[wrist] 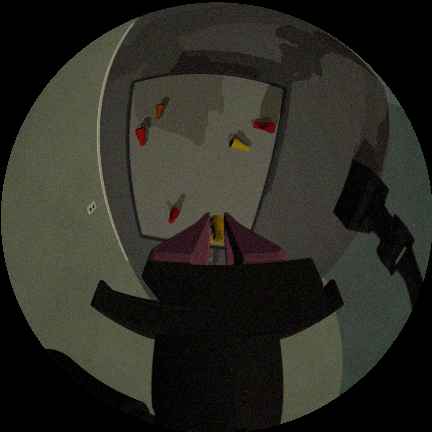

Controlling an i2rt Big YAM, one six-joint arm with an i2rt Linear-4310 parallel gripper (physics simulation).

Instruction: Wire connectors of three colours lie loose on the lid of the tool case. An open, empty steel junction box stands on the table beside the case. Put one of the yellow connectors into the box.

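Places are measured from the arm's base along level axes (x left, y back, z up), in metres.
Pixels of known places: gripper, fingertip midpoint: (216, 218); arm's base, origin of the base link: (371, 210).
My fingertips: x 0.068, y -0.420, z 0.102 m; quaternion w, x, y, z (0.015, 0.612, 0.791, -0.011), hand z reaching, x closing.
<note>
Ahead of a thing's pixels: the offset from my fingertips to its top centre. "spot": to the spot under its first point. Level surfaces: height alone.
My gripper (216, 218) is shut on a yellow connector @[dx +0.005, dy +0.002, dz +0.022 m] (217, 229), which shows between the two fingertips near the lower middle of the wrist view. The gripper is held above the lid @[dx -0.004, dy -0.044, dz -0.093 m] (200, 170) of the tool case, over its near edge. Another yellow connector @[dx -0.055, dy +0.012, dz -0.082 m] (239, 144) lies on its side on the lid, right of the middle. Red connectors lie at the lid's right (264, 126), left (141, 136) and near left (174, 215). An orange connector @[dx -0.083, dy -0.103, dz -0.085 m] (159, 110) lies at the far left of the lid. The steel junction box does not show in this view.
A dark raised rim @[spot: dx +0.006, dy -0.143, dz -0.096 m] (130, 165) frames the lid panel. The grey case surface @[dz -0.182 m] (325, 150) extends around it. A black jointed object (361, 196) stands at the right. A small white plate with dark marks (91, 207) is at the left, outside the case.
</note>
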